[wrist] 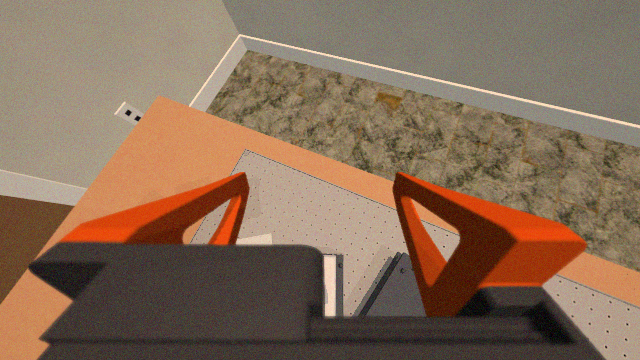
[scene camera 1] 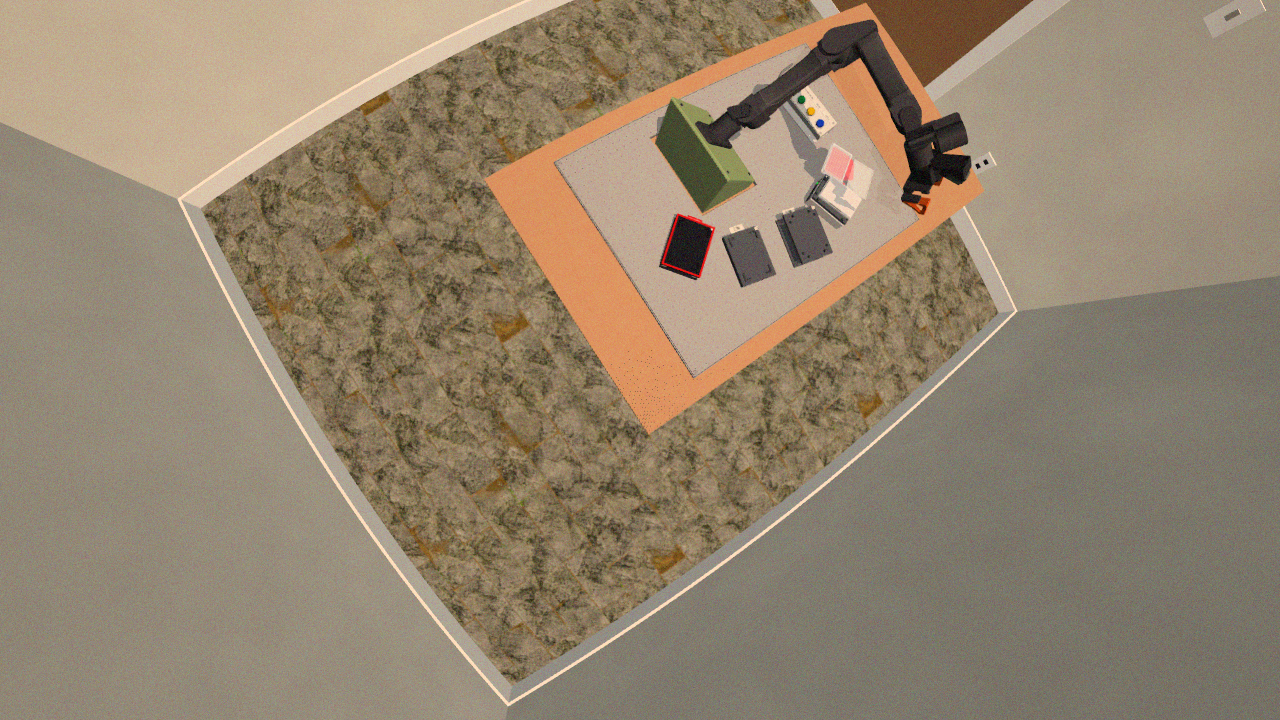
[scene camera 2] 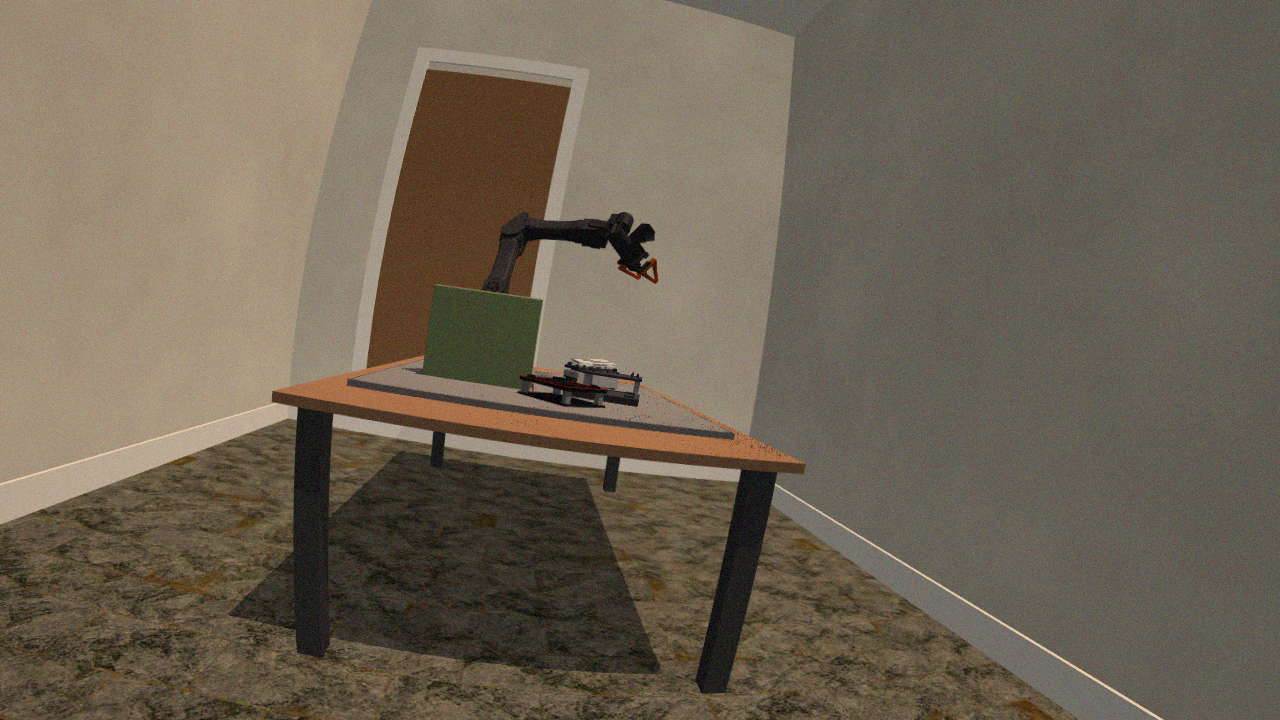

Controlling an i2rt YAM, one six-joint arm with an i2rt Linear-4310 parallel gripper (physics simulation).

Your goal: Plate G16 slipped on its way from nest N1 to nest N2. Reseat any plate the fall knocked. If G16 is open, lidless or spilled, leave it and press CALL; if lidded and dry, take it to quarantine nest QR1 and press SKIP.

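Frame: origin at the arm's base, x ahead, y left, z up, level; centimetres.
Where they show: gripper, fingertip midpoint: (wrist: 320, 180) (scene camera 1: 929, 199) (scene camera 2: 648, 280); arm's base, origin of the base link: (scene camera 1: 713, 136) (scene camera 2: 479, 327).
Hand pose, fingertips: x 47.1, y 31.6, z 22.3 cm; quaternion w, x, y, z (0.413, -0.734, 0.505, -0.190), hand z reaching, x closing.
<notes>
Things, the pixels of their centre, and the offset from my fingertips. "spot": a spot on its surface instead. Level surfaces: height alone.
- white plate-like piece, body centre: (wrist: 311, 292) (scene camera 2: 593, 363) (scene camera 1: 840, 197) dx -13.2, dy +0.0, dz -28.4 cm
- white piece with a dark edge, surface spot: (wrist: 330, 285) spot: dx -10.6, dy -2.6, dz -28.0 cm
- white piece, body centre: (scene camera 2: 554, 375) (scene camera 1: 837, 163) dx -24.0, dy +12.4, dz -34.8 cm
- red-rimmed black nest, body centre: (scene camera 2: 561, 390) (scene camera 1: 687, 246) dx -24.9, dy -52.7, dz -33.2 cm
- button box, surface spot: (scene camera 1: 810, 111) spot: dx -42.7, dy +9.2, dz -28.7 cm
- grey perforated board, its level: dz -35.4 cm
- orange table, its level: dz -36.8 cm
My gripper (scene camera 1: 916, 204) (scene camera 2: 639, 270) (wrist: 320, 180) is open and empty, high above the far right end of the table. A white plate-like piece (scene camera 1: 836, 197) lies on a dark nest; part of a white piece with a dark edge (wrist: 330, 285) shows in the wrist view. Beside it, a flat pink and white piece (scene camera 1: 837, 162) overlaps a pale patch. Two dark grey nests (scene camera 1: 748, 257) (scene camera 1: 804, 237) and a red-rimmed black nest (scene camera 1: 688, 246) stand in a row. A button box (scene camera 1: 810, 111) has green, yellow and blue buttons. Labels, lids and liquid are too small to tell.
A tall green panel box (scene camera 1: 702, 161) (scene camera 2: 481, 335) stands between the arm's base and the red-rimmed nest. A grey perforated board (scene camera 1: 626, 192) (wrist: 310, 200) covers much of the orange table (scene camera 1: 572, 241) (scene camera 2: 537, 434). A wall with a socket is near the table's far right end.
</notes>
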